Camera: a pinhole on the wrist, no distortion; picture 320 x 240 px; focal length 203.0 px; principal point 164.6 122.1 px. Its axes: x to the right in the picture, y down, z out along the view. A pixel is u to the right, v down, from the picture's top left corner.
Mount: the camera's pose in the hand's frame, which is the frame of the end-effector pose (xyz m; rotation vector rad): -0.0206 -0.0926 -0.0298 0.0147 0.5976 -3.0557
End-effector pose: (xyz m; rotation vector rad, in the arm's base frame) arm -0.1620 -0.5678 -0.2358 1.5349 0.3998 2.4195
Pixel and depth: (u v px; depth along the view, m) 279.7 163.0 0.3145
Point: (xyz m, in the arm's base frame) 0.1505 -0.3588 -0.4046
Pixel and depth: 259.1 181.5 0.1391
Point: -0.0404 -0.4177 -0.3392
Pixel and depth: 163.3 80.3 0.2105
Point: 0.0197 -0.4349 -0.2268
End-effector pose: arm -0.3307 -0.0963 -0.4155 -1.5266 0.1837 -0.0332
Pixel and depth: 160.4 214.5 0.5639
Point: -0.2283 0.2708 0.1375
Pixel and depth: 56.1 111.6 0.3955
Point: -0.0759 0.2116 -0.2065
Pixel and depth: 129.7 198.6 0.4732
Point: -0.1791 0.2137 0.0211
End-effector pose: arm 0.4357 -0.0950 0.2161 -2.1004 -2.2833 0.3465
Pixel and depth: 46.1 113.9 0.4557
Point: 0.1106 0.0678 -0.1675
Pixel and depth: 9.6 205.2 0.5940
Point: -0.1974 0.2346 -0.1745
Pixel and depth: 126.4 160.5 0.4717
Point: 0.0234 -0.1075 -0.0971
